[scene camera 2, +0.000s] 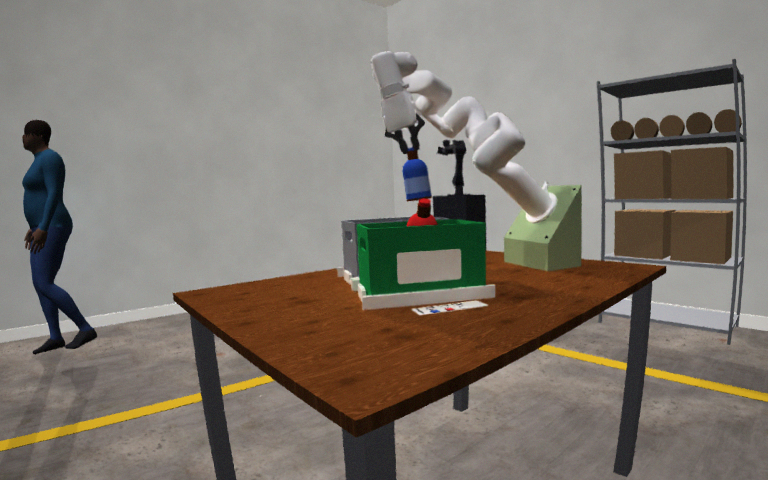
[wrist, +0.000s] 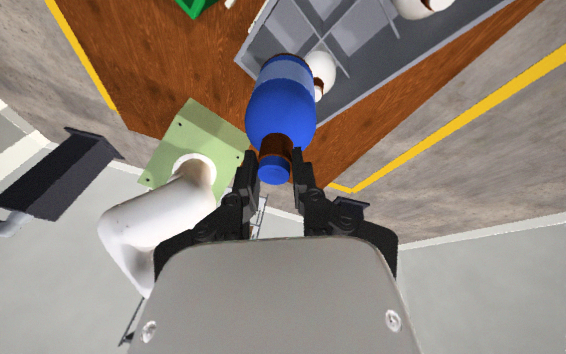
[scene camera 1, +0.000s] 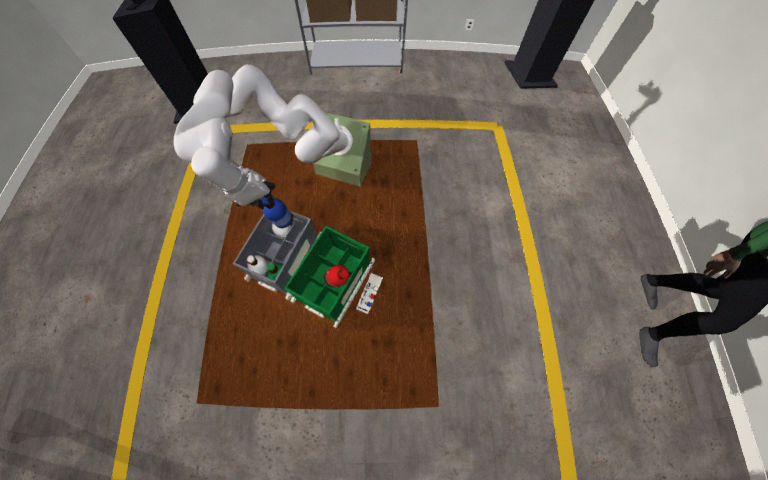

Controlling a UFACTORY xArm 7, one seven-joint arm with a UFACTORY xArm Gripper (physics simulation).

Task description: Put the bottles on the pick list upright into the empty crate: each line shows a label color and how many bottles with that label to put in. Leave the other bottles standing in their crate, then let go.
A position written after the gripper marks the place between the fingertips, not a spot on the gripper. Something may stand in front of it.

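Note:
Scene camera 2 shows the gripper [scene camera 2: 411,151] and a blue bottle [scene camera 2: 416,180]. The wrist view shows a white bottle [wrist: 323,66], together with the blue bottle [wrist: 281,114] and the gripper [wrist: 274,161]. Scene camera 1 shows the gripper [scene camera 1: 267,202].

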